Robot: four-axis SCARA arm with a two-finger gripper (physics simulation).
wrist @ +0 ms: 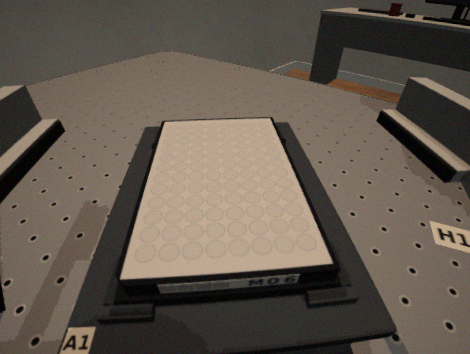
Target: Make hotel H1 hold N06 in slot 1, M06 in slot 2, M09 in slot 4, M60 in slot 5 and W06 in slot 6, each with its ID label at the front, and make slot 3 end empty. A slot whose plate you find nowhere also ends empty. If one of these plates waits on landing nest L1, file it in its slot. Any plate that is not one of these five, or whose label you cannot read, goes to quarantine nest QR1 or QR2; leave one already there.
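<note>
A plate with a pale top of round wells and a black rim lies flat on a dark nest in the middle of the wrist view. Its front label reads M06 and faces the camera. A tag at the nest's front left corner reads A1. My gripper is open, with one finger on the left and one on the right of the plate, both well apart from it. Hotel H1 itself does not show, but its floor tag is at the right edge.
The perforated deck stretches around the nest and behind it. A grey desk with a red object on it stands beyond the deck at the back right, over a wooden floor.
</note>
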